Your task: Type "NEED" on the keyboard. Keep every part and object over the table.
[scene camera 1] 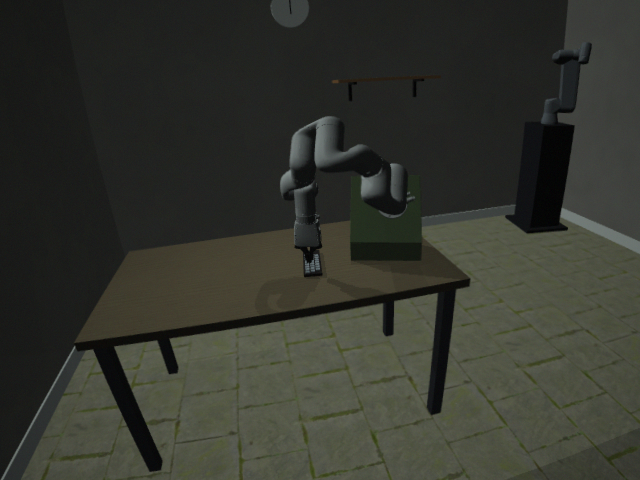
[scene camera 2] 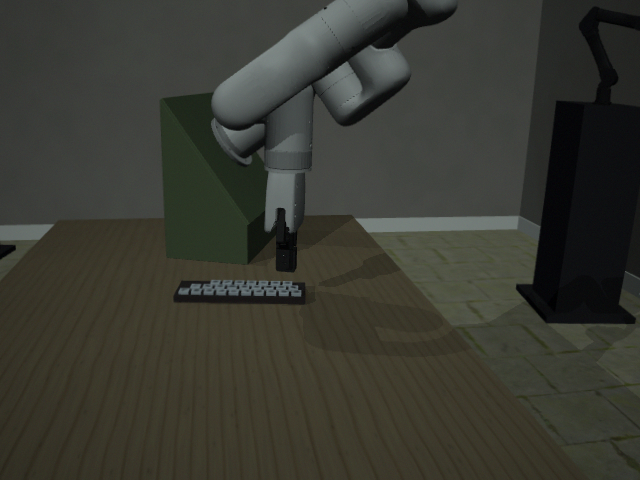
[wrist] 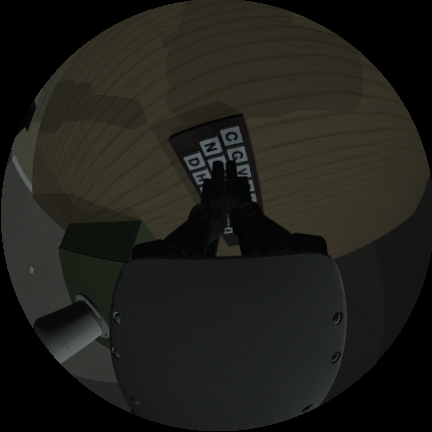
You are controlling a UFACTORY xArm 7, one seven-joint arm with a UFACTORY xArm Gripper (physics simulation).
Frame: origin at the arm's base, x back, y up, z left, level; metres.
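Seen in the pictures: gripper, fingertip midpoint: (scene camera 1: 309,261) (scene camera 2: 286,270) (wrist: 225,175); arm's base at its link origin: (scene camera 2: 230,142) (wrist: 92,315).
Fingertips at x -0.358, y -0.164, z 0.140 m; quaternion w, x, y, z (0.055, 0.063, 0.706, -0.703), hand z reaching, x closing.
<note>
Pixels of each thing's top centre, then the offset from my fingertips to it. Level surfaces: height alone.
- dark keyboard at its top centre: (wrist: 233,207) (scene camera 2: 241,286) (scene camera 1: 311,260) dx +0.008, dy -0.033, dz -0.076 m
- table at its surface level: dy -0.051 m
- D key at its top centre: (wrist: 193,161) dx +0.031, dy -0.033, dz +0.001 m
- N key at its top centre: (wrist: 210,146) dx +0.010, dy -0.033, dz +0.012 m
- C key at its top centre: (wrist: 231,135) dx -0.010, dy -0.033, dz +0.018 m
- G key at its top centre: (wrist: 236,154) dx -0.011, dy -0.033, dz -0.003 m
The dark keyboard (scene camera 1: 313,269) (scene camera 2: 240,299) (wrist: 212,131) with pale keys lies flat on the table (scene camera 1: 206,289) (scene camera 2: 155,387) (wrist: 310,150). My gripper (scene camera 1: 309,259) (scene camera 2: 286,269) (wrist: 225,175) is shut and empty, pointing down. In scene camera 2 its tips hang a little above the keyboard's right part, with a gap below them. In the wrist view the D key (wrist: 192,161), N key (wrist: 210,146), C key (wrist: 231,136) and G key (wrist: 237,155) show beyond or beside the tips. The fingers partly cover the key next to N and hide much of the keyboard, including any E key.
A green sloped block (scene camera 1: 385,250) (scene camera 2: 206,222) (wrist: 95,275) stands on the table behind the keyboard, at the arm's base. A second arm stands on a dark pedestal (scene camera 1: 542,175) (scene camera 2: 589,206) away from the table. A shelf (scene camera 1: 387,79) hangs on the wall.
</note>
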